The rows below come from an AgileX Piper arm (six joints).
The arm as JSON. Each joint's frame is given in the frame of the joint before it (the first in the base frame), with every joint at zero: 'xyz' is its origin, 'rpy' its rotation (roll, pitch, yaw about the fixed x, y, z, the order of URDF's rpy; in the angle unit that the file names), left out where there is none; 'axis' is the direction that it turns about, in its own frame. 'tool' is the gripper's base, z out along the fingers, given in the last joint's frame.
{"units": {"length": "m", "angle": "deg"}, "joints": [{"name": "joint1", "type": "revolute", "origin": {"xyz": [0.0, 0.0, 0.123]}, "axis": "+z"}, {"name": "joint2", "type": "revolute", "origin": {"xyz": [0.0, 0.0, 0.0], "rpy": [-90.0, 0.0, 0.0]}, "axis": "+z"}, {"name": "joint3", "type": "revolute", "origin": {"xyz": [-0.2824, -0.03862, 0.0]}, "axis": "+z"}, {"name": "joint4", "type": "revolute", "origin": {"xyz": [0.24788, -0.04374, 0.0], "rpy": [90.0, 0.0, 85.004]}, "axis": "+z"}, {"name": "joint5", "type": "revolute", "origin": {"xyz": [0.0, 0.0, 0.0], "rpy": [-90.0, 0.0, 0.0]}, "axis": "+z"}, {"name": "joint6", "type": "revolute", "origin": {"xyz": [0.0, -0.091, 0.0], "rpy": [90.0, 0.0, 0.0]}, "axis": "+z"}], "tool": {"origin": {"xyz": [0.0, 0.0, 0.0]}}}
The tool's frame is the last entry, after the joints.
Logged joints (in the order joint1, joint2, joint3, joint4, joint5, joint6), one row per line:
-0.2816 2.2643 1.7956 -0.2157 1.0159 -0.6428
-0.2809 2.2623 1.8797 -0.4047 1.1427 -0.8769
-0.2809 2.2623 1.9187 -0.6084 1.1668 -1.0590
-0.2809 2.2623 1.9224 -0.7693 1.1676 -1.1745
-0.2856 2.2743 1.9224 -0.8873 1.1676 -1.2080
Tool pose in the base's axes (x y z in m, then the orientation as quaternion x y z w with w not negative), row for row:
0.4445 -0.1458 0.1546 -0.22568 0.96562 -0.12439 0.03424
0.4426 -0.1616 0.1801 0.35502 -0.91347 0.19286 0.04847
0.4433 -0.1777 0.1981 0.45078 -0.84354 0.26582 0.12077
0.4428 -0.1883 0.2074 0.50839 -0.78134 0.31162 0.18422
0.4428 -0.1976 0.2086 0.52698 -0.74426 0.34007 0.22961
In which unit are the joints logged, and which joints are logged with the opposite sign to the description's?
The joints are logged in radians. Opposite sign: joint3.
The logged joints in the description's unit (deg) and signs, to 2 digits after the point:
-16.13 129.73 -102.88 -12.36 58.21 -36.83
-16.09 129.62 -107.70 -23.19 65.47 -50.24
-16.09 129.62 -109.93 -34.86 66.85 -60.68
-16.09 129.62 -110.15 -44.08 66.90 -67.29
-16.36 130.31 -110.15 -50.84 66.90 -69.21

